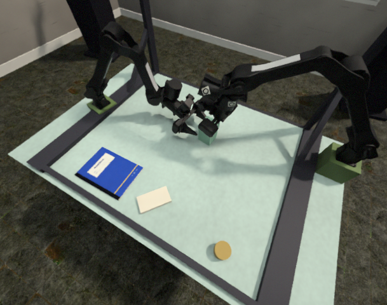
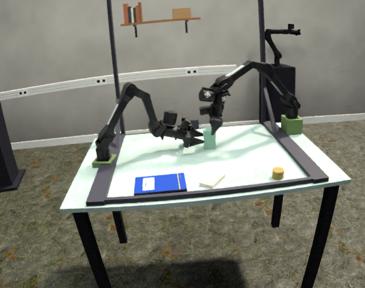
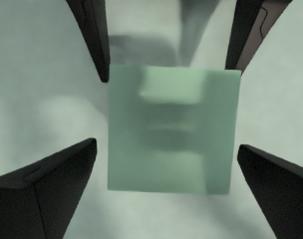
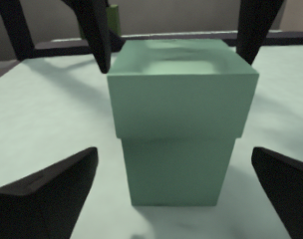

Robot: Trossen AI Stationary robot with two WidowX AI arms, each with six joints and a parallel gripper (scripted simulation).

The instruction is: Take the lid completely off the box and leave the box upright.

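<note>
The green box is 6 cm to the left of my right hand, 2 cm ahead of it and 1 cm below it. The rest, counted from my right hand: cream card: 35 cm ahead, 5 cm to the right, 5 cm below; then green lid: 6 cm to the left, 2 cm ahead, 2 cm above.
The green lid is 30 mm below my left hand, 20 mm to the right of it and 10 mm behind it. The rest, counted from my left hand: green box 70 mm below, 20 mm to the right, 10 mm behind; then cream card 330 mm ahead, 120 mm to the right, 110 mm below.
</note>
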